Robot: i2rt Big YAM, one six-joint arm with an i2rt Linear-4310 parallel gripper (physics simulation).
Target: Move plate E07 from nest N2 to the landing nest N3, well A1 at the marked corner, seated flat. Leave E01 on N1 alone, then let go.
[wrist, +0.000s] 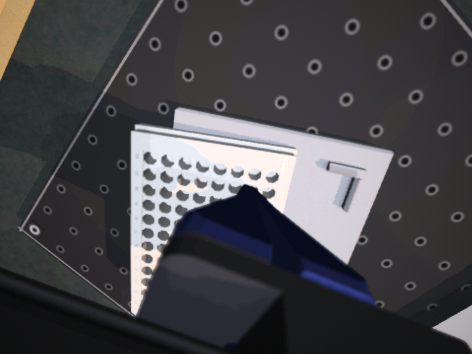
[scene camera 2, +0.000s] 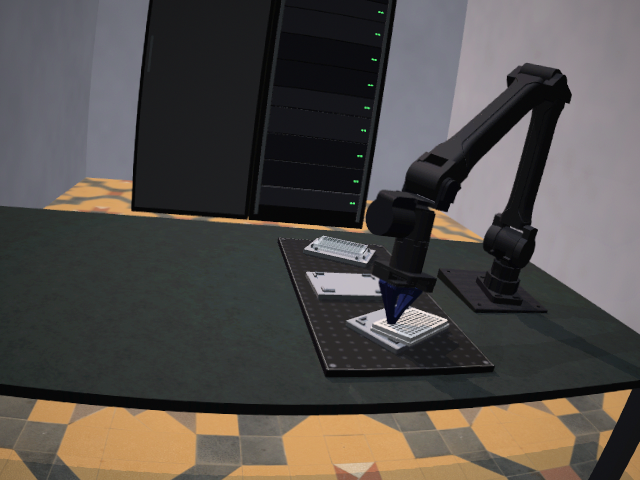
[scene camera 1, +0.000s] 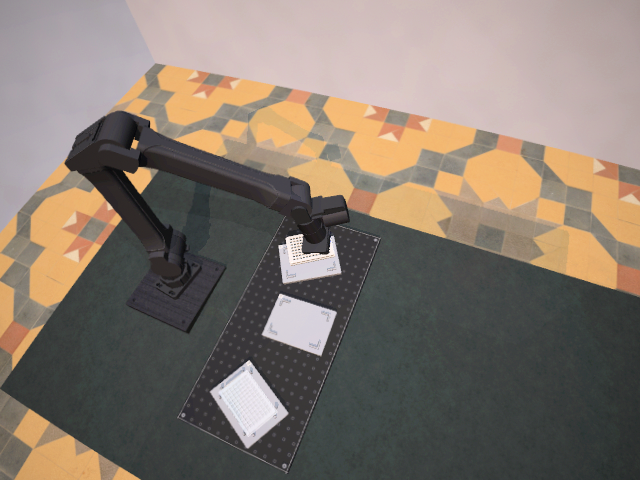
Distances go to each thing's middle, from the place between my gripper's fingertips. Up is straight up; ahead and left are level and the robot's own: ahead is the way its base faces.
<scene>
I see my gripper 50 mm short of the plate nest [scene camera 1: 293, 322], 210 mm to the left of it and 20 mm above it.
</scene>
